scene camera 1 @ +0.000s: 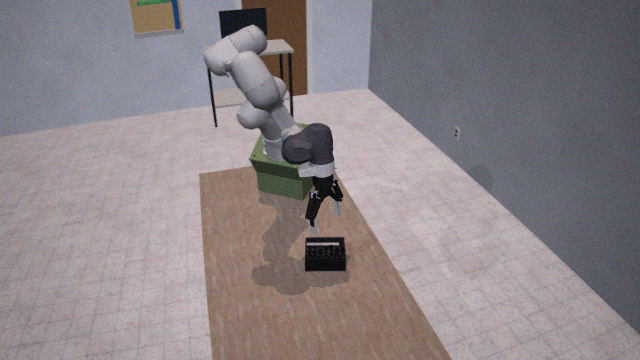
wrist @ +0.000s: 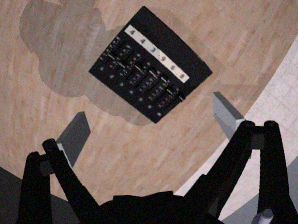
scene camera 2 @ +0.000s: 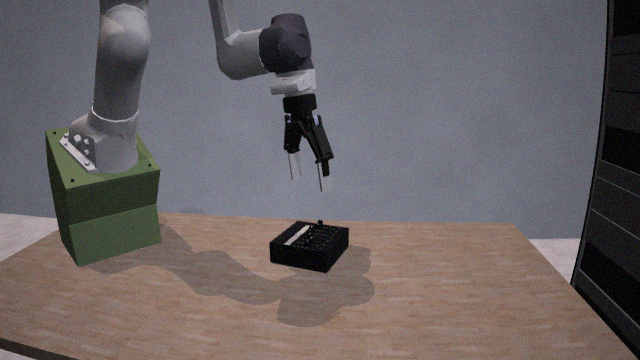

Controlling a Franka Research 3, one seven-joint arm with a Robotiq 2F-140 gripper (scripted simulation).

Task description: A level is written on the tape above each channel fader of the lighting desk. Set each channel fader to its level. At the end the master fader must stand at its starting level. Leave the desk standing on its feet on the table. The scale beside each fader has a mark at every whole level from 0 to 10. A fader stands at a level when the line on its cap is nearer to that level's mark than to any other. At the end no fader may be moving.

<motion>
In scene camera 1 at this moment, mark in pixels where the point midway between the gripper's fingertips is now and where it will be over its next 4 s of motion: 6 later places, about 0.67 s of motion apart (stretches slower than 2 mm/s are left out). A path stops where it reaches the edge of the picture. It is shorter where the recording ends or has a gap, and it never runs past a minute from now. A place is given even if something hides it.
My gripper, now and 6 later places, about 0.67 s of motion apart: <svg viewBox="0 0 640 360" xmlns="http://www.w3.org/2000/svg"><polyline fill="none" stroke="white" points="326,224 327,233 325,254 326,252 327,225 323,227 319,238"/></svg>
</motion>
